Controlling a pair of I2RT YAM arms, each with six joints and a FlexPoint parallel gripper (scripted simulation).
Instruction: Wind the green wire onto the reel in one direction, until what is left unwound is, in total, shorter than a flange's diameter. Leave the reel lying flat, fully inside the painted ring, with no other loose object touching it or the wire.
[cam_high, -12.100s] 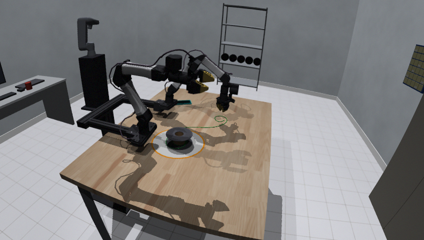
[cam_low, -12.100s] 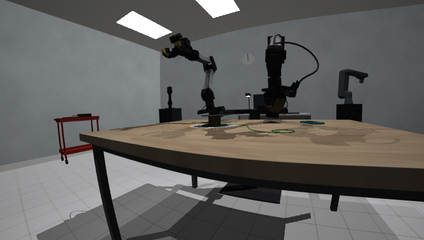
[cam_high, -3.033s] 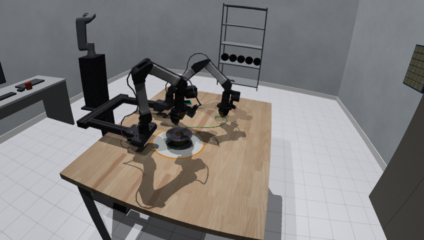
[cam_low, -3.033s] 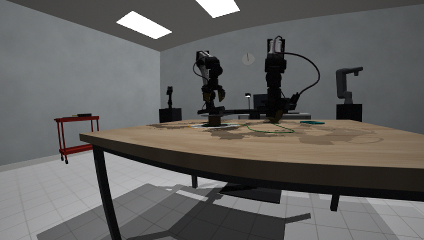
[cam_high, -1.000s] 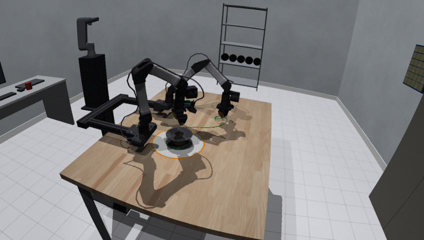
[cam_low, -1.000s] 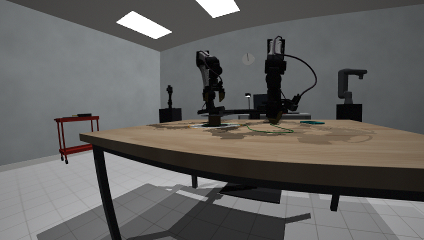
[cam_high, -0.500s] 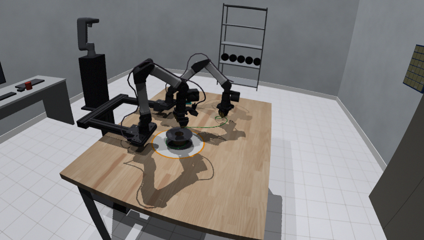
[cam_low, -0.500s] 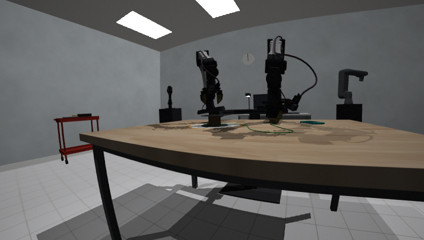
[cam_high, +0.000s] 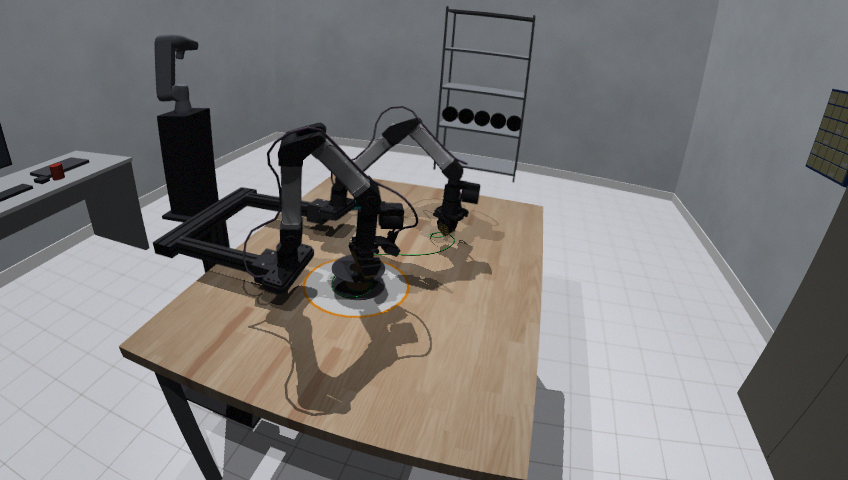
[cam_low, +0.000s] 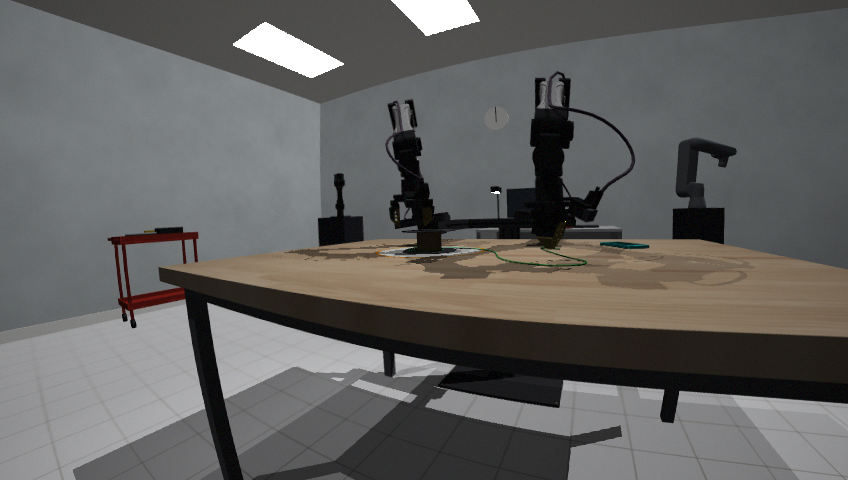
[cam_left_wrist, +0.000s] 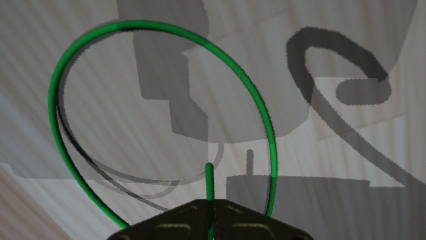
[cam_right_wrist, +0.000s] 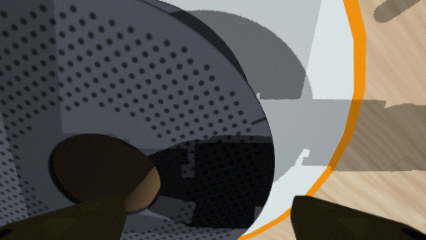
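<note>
Right now the dark reel is 50 mm below my right hand, 40 mm to the left of it and 30 mm behind it. The rest, counted from my right hand: flat teal object: 650 mm to the left, 190 mm behind, 80 mm below; orange painted ring: 90 mm below, 40 mm to the left, 40 mm behind.
</note>
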